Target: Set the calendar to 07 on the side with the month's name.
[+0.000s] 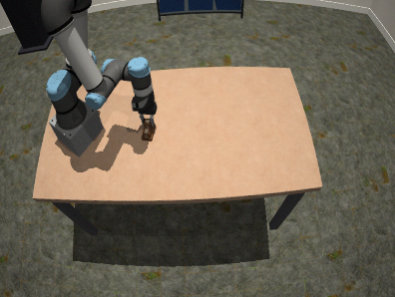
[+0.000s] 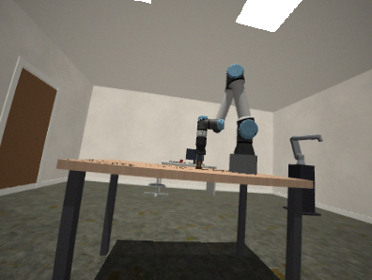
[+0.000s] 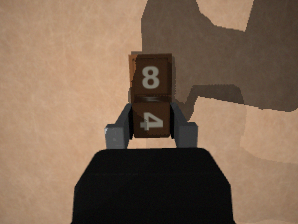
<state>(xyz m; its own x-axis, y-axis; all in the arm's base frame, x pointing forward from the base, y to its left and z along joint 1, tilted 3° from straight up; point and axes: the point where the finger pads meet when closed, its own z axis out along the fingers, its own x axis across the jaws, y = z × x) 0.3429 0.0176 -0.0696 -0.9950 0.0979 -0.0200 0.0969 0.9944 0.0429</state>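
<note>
The brown calendar tray lies 2 cm to the right of my hand and 5 cm below it.
</note>
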